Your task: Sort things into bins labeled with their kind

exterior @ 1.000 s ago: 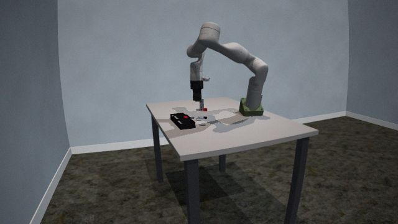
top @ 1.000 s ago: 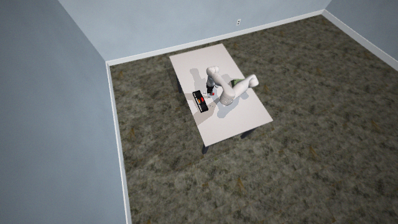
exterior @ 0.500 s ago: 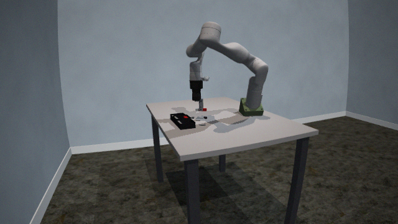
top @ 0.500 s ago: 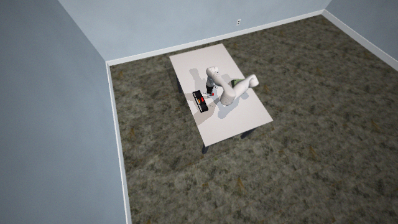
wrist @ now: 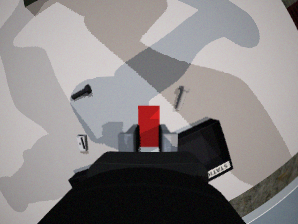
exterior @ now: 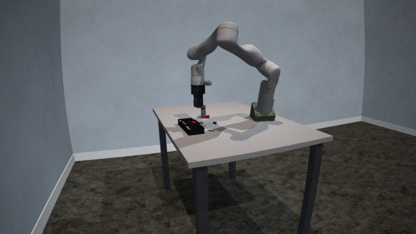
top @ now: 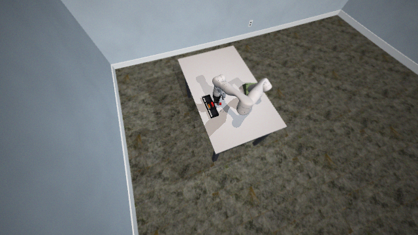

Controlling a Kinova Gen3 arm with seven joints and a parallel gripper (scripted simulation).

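My hand is 1 cm past the grey-white piece, 11 cm to the left of it and 7 cm above it. The rest, counted from my hand: red block 5 cm ahead, 2 cm to the right, 6 cm below; then grey screw 3 cm behind, 6 cm to the left, 7 cm below; then orange battery 8 cm ahead, 3 cm to the right, 7 cm below.
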